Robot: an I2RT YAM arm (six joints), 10 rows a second.
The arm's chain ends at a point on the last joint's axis. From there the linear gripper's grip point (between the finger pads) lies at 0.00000 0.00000 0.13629 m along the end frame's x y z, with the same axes.
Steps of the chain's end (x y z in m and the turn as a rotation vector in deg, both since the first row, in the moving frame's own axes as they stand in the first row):
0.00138, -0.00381, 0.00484, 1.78, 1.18, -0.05
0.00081, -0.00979, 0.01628, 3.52, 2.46, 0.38
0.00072, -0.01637, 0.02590, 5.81, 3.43, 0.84
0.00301, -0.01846, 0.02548, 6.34, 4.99, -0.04
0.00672, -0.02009, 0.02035, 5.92, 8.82, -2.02
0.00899, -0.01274, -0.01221, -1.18, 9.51, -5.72
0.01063, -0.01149, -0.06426, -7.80, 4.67, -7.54
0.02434, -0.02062, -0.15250, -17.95, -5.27, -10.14
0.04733, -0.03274, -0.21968, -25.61, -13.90, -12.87
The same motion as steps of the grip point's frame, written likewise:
0.00418, -0.00804, 0.00475, 1.78, 1.18, -0.05
0.00668, -0.01814, 0.01590, 3.52, 2.46, 0.38
0.00896, -0.03010, 0.02496, 5.81, 3.43, 0.84
0.01484, -0.03350, 0.02413, 6.34, 4.99, -0.04
0.02733, -0.03446, 0.01801, 5.92, 8.82, -2.02
0.03161, -0.01108, -0.01411, -1.18, 9.51, -5.72
0.02288, 0.00620, -0.06597, -7.80, 4.67, -7.54
0.01583, 0.02220, -0.15968, -17.95, -5.27, -10.14
0.02261, 0.02871, -0.23686, -25.61, -13.90, -12.87

